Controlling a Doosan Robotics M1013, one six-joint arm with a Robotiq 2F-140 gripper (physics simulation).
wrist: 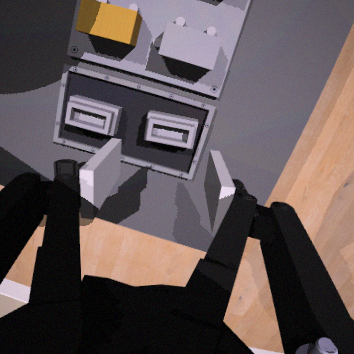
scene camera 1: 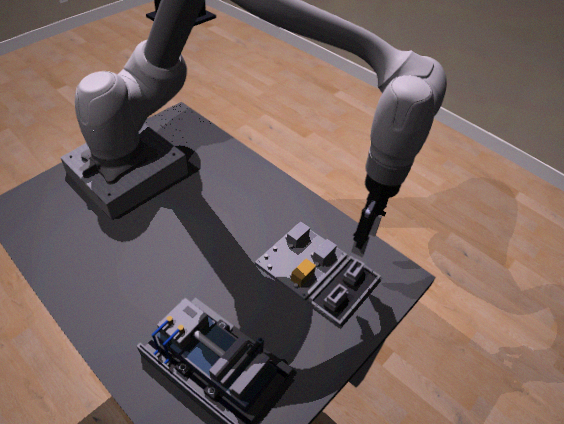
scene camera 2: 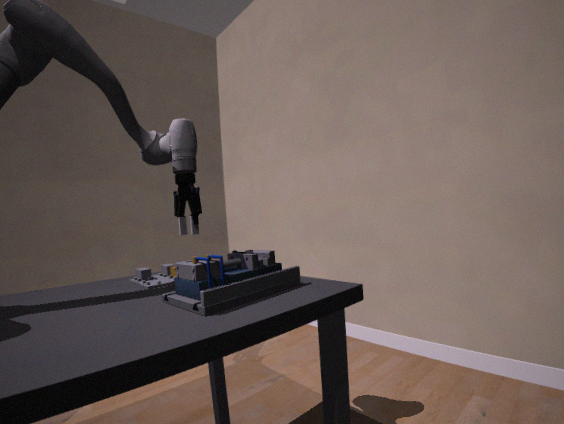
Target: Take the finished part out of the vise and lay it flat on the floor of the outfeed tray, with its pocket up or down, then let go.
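Frame: origin at the arm's base, x ahead, y left, z up, level; centimetres.
Seen in the pictures: gripper, between the fingertips: (wrist: 163,162) (scene camera 1: 363,243) (scene camera 2: 189,234); arm's base, origin of its link: (scene camera 1: 119,156).
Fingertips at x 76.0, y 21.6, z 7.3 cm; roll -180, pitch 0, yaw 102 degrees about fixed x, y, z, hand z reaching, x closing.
Pixels of each thing's top centre, then the offset from my fingertips to it.
- vise, centre of its top: (scene camera 1: 212,345) (scene camera 2: 231,254) dx -7.4, dy -42.2, dz -4.5 cm
- light plate, centre of its top: (scene camera 1: 301,258) (scene camera 2: 162,278) dx -13.4, dy -5.9, dz -13.6 cm
- orange block, centre of its top: (wrist: 105,20) (scene camera 1: 303,268) dx -9.2, dy -10.3, dz -10.0 cm
- long rail, centre of its top: (scene camera 1: 186,385) (scene camera 2: 256,277) dx -6.4, dy -51.1, dz -9.4 cm
My gripper (scene camera 1: 359,245) (scene camera 2: 188,226) (wrist: 163,162) is open and empty, fingers pointing down, above the table near the outfeed tray (scene camera 1: 361,301) (wrist: 138,87). Two grey rectangular parts lie flat in the tray with their pockets up, apart from each other. One part (scene camera 1: 337,303) (wrist: 87,128) is at the left in the wrist view; the other part (scene camera 1: 354,277) (wrist: 170,142) is at the right, nearer the fingers. Neither is touched by the fingers. The vise (scene camera 1: 187,317) (scene camera 2: 187,288) stands at the table's near side; no part can be made out between its jaws.
Beside the tray lies a light plate (scene camera 1: 280,255) (wrist: 120,66) with small pins. It carries an orange block (scene camera 1: 304,271) (wrist: 112,22) and grey blocks (scene camera 1: 299,234) (wrist: 189,46). Blue pipes (scene camera 1: 160,330) (scene camera 2: 222,270) rise at the vise's end. A long rail (scene camera 2: 250,287) runs along the vise.
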